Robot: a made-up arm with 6 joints.
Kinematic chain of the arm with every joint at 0, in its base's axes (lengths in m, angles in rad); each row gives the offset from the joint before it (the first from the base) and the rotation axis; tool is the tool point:
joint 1: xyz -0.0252 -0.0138 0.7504 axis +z
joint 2: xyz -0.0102 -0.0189 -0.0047 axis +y
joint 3: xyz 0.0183 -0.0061 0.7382 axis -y
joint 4: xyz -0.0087 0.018 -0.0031 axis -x
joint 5: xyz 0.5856 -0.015 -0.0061 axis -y
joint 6: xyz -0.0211 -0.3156 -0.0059 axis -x
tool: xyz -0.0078 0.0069 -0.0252
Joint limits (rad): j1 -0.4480..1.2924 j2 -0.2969..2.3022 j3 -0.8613..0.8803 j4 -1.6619..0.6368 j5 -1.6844..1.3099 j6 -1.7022..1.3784
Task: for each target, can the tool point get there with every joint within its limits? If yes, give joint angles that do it. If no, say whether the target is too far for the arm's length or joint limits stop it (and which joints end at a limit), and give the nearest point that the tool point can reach.
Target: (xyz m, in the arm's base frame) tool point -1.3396 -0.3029 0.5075
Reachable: no: joint limits stop it (at a limit: joint 1, joint 2, joint 5) | nearest point -0.2361 -0.2657 0.3419 | short by 1.116 m
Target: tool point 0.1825 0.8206 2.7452
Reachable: no: too far | nearest point 0.3494 0.4225 1.9706 | short by 0.887 m
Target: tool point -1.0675 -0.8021 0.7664
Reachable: no: joint limits stop it (at a limit: joint 1, joint 2, joint 3, joint 5) | nearest point -0.2218 -0.2886 0.3959 | short by 1.057 m
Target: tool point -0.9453 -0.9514 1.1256
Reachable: no: joint limits stop it (at a limit: joint 1, joint 2, joint 3, joint 6) | nearest point -0.0019 -0.4073 1.0735 | short by 1.090 m
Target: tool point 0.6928 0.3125 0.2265
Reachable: yes | joints 0.6433 1.4095 0.4355 -1.1067 -1.1496 0.8656
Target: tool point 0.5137 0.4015 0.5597
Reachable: yes | joints 1.0610 0.9894 -0.2067 -0.6990 -1.3452 0.1697
